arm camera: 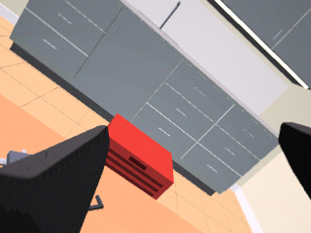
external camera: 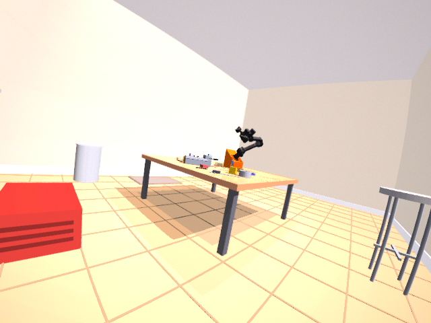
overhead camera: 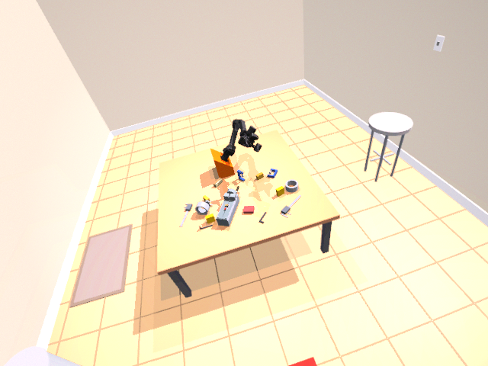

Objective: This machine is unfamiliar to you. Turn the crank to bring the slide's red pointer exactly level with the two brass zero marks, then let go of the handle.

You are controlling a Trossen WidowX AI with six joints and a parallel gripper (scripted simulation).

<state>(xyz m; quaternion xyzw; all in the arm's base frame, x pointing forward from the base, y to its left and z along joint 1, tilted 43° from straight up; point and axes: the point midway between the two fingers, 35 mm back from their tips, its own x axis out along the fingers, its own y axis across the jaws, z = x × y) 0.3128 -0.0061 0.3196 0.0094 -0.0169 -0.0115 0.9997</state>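
Now: the dark crank handle 300 mm below my gripper tip, 180 mm to the right of it and 30 mm ahead of it. The rest, counted from my gripper tip: red pointer: 320 mm to the right, 300 mm below, 210 mm ahead; red block: 370 mm below, 220 mm ahead, 150 mm to the right.
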